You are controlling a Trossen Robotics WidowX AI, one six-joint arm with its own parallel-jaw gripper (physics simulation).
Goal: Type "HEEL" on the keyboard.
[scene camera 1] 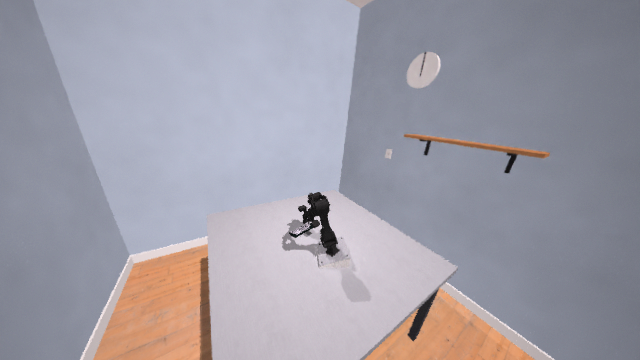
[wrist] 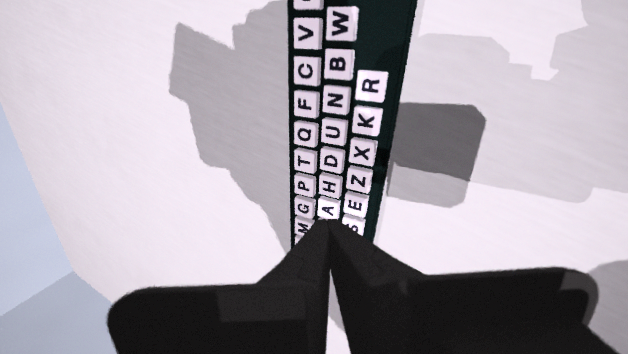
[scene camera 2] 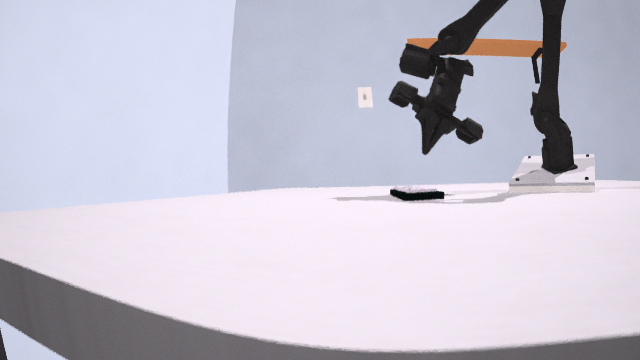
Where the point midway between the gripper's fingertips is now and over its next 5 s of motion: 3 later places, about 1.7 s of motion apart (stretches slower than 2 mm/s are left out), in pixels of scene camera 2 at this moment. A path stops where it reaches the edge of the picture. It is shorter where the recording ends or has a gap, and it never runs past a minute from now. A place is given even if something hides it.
My gripper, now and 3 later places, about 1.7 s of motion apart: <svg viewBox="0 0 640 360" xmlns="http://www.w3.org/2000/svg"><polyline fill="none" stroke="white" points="424,154 421,173 412,189 421,171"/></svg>
